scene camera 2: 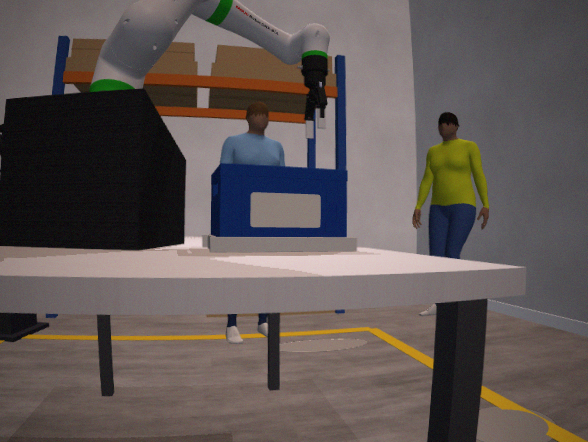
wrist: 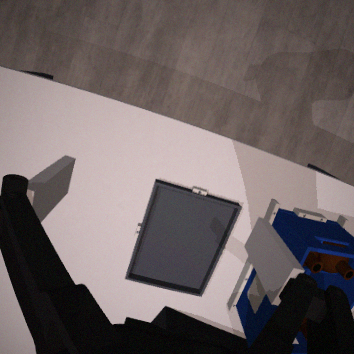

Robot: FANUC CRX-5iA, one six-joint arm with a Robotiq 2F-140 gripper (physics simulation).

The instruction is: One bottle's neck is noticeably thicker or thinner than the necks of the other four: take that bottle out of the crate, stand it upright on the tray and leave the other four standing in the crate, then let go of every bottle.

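Places are measured from the arm's base along level axes (x ahead, y left, z up), in metres.
Pixels of known places: gripper, between the fingertips: (scene camera 2: 315, 133) (wrist: 164, 205); arm's base, origin of its link: (scene camera 2: 108, 125).
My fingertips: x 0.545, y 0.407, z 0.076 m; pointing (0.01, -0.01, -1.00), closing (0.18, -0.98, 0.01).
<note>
For each thing: its top centre in the pictures, then the offset to it from my fingertips. "pt": a spot on its surface instead.
- blue crate, centre of its top: (wrist: 315, 309) (scene camera 2: 275, 172) 0.132 m back, 0.422 m right, 0.195 m down
- dark grey rectangular tray, a spot on its surface: (wrist: 175, 240) pt 0.201 m back, 0.143 m right, 0.365 m down
- light grey holder, a spot on its surface: (scene camera 2: 282, 244) pt 0.116 m back, 0.525 m right, 0.355 m down
The blue crate (scene camera 2: 234, 210) (wrist: 292, 227) stands on the table; its wall hides its inside in the scene view. In the wrist view two brown bottles (wrist: 316, 267) (wrist: 348, 274) show their open mouths inside it; more brown glass is partly hidden behind the right finger. Their neck thicknesses cannot be compared. The dark grey rectangular tray (wrist: 175, 240) lies beside the crate with no bottle on it; it does not show in the scene view. My gripper (scene camera 2: 315, 127) (wrist: 164, 205) is open and empty, high above the table, its fingertips above the crate's top in the scene view.
The crate sits within a light grey holder (scene camera 2: 282, 244) on the white table (scene camera 2: 250, 295) (wrist: 100, 130). A large black block (scene camera 2: 90, 170) stands left of it. A person in light blue (scene camera 2: 255, 147) and one in yellow (scene camera 2: 452, 172) stand beyond the table, near a shelf rack (scene camera 2: 341, 115).
</note>
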